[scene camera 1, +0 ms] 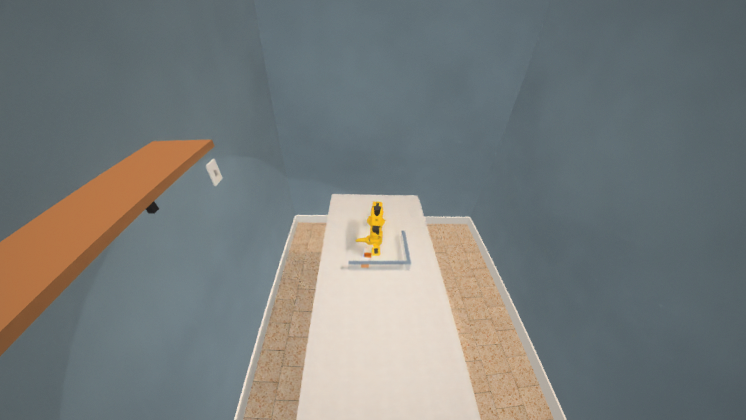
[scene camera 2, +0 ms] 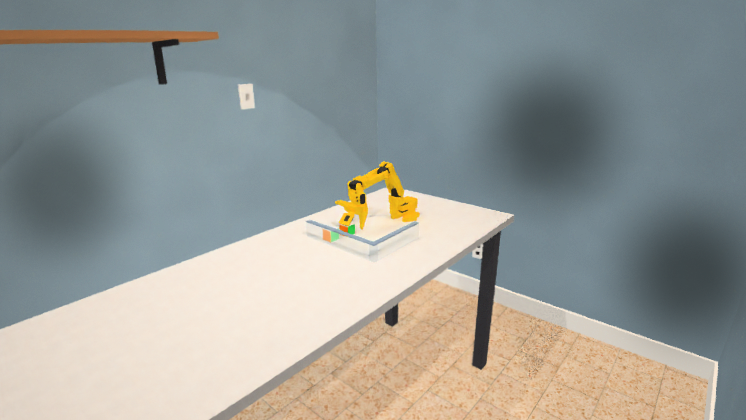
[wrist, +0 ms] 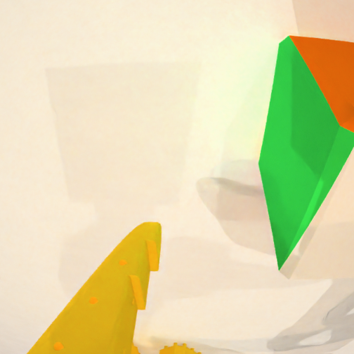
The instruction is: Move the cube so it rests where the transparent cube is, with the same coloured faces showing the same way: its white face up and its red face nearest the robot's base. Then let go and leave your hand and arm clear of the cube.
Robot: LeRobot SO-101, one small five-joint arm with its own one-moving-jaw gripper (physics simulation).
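Pixels of known places: hand, tool point: (scene camera 2: 361,227); arm's base, link origin: (scene camera 2: 401,218).
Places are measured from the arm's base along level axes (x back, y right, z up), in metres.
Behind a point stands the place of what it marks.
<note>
The cube (scene camera 1: 367,255) {x -0.267, y 0.059, z 0.020 m} (scene camera 2: 347,229) {x -0.264, y 0.039, z 0.030 m} (wrist: 306,115) stands on the table inside the low wall, orange face toward the scene cameras. Its green face is on the right in scene camera 2; its red face is hidden. A paler orange-and-green cube shape (scene camera 1: 364,266) (scene camera 2: 329,235) shows through the long wall, apparently the transparent cube; its exact depth is unclear. My gripper (scene camera 1: 366,241) (scene camera 2: 349,214) is fully open. In the wrist view one notched jaw shows at lower left, clearly apart from the cube at right. The moving jaw is swung out, high to the side.
A clear L-shaped wall with a blue rim (scene camera 1: 379,262) {x -0.343, y 0.000, z 0.060 m} (scene camera 2: 395,232) {x -0.234, y -0.153, z 0.060 m} runs along the front and right of the work area. My yellow arm (scene camera 1: 376,216) {x -0.161, y 0.016, z 0.211 m} (scene camera 2: 371,177) {x -0.176, y -0.001, z 0.207 m} reaches from its base over the white table (scene camera 1: 381,333) {x -0.676, y 0.005, z 0.000 m} (scene camera 2: 156,344) {x -0.974, y -0.044, z 0.000 m}.
</note>
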